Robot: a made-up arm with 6 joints.
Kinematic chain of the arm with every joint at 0, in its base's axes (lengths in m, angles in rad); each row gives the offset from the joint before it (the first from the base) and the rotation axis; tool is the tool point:
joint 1: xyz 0 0 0.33 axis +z
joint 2: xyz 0 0 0 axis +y
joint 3: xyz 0 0 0.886 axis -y
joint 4: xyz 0 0 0 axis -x
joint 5: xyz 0.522 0 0 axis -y
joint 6: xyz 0 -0.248 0 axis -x
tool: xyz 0 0 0
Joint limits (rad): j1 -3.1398..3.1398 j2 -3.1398..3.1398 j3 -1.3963..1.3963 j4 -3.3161..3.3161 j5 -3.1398..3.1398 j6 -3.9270..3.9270
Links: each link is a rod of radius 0.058 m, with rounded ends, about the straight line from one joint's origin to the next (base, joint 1, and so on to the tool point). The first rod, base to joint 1, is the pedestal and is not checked.
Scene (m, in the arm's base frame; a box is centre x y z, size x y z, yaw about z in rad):
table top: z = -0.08
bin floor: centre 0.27 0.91 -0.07 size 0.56 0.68 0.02 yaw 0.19
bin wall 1: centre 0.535 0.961 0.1 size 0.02 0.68 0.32 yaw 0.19
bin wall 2: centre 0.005 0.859 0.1 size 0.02 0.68 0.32 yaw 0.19
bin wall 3: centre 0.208 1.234 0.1 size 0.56 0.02 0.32 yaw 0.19
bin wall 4: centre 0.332 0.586 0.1 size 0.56 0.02 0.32 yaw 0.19
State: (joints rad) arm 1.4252 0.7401 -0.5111 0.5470 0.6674 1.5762
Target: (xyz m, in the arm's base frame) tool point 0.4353 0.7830 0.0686
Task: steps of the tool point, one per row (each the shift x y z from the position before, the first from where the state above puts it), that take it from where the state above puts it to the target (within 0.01 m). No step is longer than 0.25 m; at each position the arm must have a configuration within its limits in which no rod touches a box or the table.
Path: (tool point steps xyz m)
1: 0.0560 0.0001 -0.2310
2: 0.0415 -0.0610 -0.2296

